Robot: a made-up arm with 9 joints. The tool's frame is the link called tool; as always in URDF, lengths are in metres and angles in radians. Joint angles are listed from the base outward. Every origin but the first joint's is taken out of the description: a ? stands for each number. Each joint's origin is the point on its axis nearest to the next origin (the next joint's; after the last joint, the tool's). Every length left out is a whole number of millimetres.
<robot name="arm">
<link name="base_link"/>
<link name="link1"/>
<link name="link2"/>
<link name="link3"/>
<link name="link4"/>
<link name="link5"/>
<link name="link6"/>
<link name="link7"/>
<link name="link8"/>
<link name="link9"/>
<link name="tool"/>
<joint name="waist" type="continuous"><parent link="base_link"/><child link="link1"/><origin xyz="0.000 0.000 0.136"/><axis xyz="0 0 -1"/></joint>
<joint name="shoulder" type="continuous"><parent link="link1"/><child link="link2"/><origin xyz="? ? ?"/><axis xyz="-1 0 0"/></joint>
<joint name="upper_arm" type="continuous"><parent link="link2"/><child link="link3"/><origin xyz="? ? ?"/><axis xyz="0 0 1"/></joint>
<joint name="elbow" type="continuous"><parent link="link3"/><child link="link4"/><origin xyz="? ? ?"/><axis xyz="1 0 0"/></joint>
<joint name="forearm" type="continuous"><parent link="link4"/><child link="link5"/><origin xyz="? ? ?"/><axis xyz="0 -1 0"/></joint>
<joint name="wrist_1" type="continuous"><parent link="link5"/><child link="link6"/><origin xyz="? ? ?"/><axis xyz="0 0 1"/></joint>
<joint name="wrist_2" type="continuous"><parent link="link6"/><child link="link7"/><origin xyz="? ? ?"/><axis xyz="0 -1 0"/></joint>
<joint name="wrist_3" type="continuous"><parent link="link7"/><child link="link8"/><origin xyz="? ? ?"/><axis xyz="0 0 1"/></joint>
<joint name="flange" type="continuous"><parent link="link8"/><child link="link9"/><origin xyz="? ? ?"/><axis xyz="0 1 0"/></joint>
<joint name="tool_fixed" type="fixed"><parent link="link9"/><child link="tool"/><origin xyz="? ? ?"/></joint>
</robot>
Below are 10 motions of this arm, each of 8 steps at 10 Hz.
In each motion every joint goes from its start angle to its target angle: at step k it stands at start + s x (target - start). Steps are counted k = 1, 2, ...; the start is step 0. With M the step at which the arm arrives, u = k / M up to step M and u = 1 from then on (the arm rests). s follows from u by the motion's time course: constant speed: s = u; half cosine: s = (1 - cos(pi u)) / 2; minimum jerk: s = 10 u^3 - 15 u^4 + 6 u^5.
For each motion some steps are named. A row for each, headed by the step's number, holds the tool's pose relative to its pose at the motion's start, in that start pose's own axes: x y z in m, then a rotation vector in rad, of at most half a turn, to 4 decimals.
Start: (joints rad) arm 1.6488 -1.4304 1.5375 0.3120 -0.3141 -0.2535 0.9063 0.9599 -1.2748
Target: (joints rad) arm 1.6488 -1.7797 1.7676 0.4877 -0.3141 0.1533 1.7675 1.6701 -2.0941
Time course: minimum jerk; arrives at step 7
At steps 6, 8:
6: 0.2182 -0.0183 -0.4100 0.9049 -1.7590 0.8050
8: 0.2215 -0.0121 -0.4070 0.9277 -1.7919 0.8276

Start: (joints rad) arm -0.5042 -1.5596 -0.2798 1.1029 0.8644 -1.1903 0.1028 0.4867 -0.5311
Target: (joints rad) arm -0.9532 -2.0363 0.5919 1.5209 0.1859 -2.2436 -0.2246 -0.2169 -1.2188
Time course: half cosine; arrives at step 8
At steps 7, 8:
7: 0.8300 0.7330 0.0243 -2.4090 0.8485 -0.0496
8: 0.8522 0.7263 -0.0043 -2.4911 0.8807 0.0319

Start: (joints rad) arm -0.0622 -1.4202 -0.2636 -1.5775 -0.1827 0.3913 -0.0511 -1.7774 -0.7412
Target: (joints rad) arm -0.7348 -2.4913 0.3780 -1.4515 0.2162 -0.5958 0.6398 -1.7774 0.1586
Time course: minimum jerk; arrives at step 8
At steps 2, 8:
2: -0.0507 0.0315 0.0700 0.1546 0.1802 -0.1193
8: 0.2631 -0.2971 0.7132 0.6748 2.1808 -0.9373

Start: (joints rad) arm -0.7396 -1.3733 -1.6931 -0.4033 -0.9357 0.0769 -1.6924 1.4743 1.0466
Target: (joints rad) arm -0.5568 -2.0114 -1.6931 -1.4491 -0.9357 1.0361 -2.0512 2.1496 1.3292
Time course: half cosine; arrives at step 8
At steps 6, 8:
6: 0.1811 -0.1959 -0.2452 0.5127 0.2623 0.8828
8: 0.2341 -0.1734 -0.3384 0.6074 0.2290 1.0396

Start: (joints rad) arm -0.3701 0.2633 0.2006 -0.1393 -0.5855 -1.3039 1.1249 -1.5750 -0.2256
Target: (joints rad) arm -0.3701 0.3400 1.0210 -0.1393 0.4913 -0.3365 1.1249 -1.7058 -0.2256
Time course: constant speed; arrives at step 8
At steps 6, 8:
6: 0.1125 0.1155 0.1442 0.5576 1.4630 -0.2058
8: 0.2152 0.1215 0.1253 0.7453 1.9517 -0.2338

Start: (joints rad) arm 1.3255 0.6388 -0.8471 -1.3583 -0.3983 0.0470 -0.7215 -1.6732 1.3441
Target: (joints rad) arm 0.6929 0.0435 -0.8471 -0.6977 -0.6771 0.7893 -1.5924 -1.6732 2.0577
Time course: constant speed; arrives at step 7
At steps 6, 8:
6: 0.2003 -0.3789 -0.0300 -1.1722 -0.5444 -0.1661
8: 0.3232 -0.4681 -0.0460 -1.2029 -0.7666 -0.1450

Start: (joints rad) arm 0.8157 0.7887 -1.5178 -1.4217 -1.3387 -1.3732 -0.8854 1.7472 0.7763
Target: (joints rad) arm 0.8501 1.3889 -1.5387 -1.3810 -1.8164 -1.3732 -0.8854 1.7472 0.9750
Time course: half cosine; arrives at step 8
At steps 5, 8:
5: 0.0416 0.1517 0.0328 0.4458 0.1478 0.2331
8: 0.0504 0.1776 0.0695 0.6085 0.2332 0.3861

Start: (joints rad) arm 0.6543 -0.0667 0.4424 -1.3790 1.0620 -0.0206 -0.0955 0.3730 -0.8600
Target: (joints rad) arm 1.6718 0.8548 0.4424 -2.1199 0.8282 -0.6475 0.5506 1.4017 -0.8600
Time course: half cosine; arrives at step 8
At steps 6, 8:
6: 0.3835 -0.4707 -0.0119 1.4169 0.3932 1.0040
8: 0.4158 -0.4308 -0.0998 1.7163 0.3036 1.1055

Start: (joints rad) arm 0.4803 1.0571 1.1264 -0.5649 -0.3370 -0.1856 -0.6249 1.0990 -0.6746
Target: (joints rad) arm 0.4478 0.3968 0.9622 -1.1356 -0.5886 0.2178 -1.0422 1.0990 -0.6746
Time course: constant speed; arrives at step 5
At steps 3, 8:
3: 0.1025 0.0221 -0.0660 0.0941 0.0429 -0.1907
8: 0.1818 0.0416 -0.1085 0.2482 0.0469 -0.3301

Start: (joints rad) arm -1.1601 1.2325 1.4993 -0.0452 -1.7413 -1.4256 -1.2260 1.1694 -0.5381
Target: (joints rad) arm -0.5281 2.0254 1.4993 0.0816 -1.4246 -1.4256 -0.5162 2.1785 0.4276
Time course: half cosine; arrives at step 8
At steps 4, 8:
4: 0.2463 -0.2132 0.4222 -0.2283 0.8537 0.5473
8: 0.8719 -0.0743 0.5922 -0.5607 1.8283 1.1209

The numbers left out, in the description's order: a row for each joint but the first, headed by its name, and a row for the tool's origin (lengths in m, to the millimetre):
shoulder: 0.424 0.108 0.000
upper_arm: 0.000 -0.098 -0.060
elbow: -0.265 -0.057 0.000
forearm: 0.000 0.168 -0.002
wrist_1: 0.051 0.000 -0.173
wrist_2: -0.002 -0.251 0.000
wrist_3: -0.042 0.000 0.135
flange: -0.237 -0.155 0.000
tool: -0.342 0.000 -0.118

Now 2 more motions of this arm.
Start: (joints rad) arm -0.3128 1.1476 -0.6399 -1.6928 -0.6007 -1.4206 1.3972 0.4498 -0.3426
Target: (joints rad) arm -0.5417 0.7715 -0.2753 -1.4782 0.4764 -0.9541 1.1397 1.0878 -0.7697
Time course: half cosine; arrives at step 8
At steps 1, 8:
1: -0.0104 0.0356 -0.0157 0.0331 -0.0163 -0.0444
8: 0.4648 0.8415 -0.3222 0.1615 -0.7660 -1.2020

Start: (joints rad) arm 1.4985 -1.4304 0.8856 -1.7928 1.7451 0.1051 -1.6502 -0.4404 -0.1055
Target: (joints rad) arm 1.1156 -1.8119 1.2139 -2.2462 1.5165 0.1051 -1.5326 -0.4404 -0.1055
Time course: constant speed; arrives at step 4
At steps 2, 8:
2: -0.0565 0.1560 0.0079 0.0521 -0.0576 -0.1128
8: -0.0985 0.3173 0.0957 0.0621 -0.0388 -0.2571

